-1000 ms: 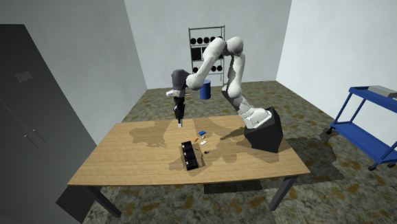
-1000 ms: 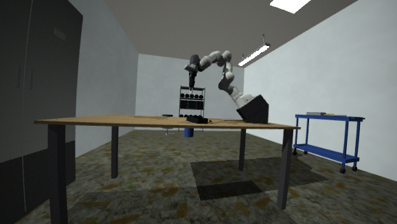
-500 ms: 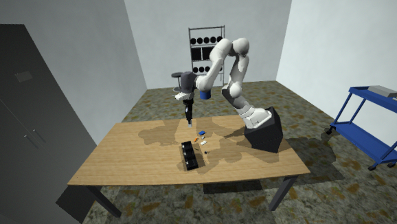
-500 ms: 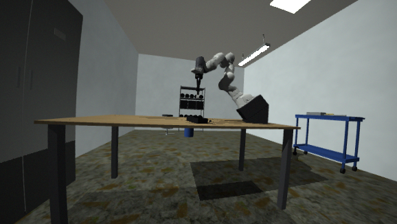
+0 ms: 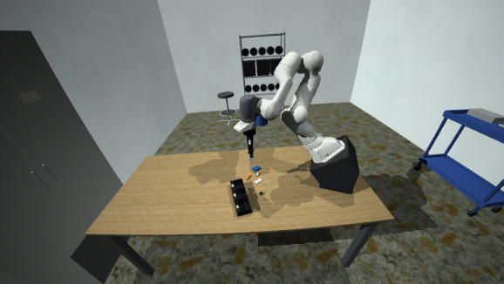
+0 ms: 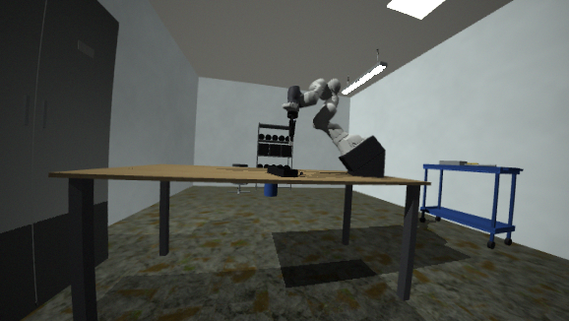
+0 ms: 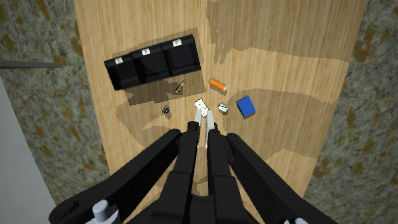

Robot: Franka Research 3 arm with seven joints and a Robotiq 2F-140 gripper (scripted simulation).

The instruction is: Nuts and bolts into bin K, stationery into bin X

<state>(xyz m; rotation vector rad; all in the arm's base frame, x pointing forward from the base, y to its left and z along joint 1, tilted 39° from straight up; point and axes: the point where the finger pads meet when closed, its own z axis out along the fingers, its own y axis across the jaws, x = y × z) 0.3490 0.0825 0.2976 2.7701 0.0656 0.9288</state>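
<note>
Now: hand 90 mm short of the black bin row, 150 mm to the right of it and 200 mm above it. Also, from my hand: grey piece: 30 mm behind, 50 mm to the right, 210 mm below; then orange cylinder: 40 mm ahead, 30 mm to the right, 210 mm below; then white domino: 40 mm behind, 10 mm to the left, 220 mm below.
</note>
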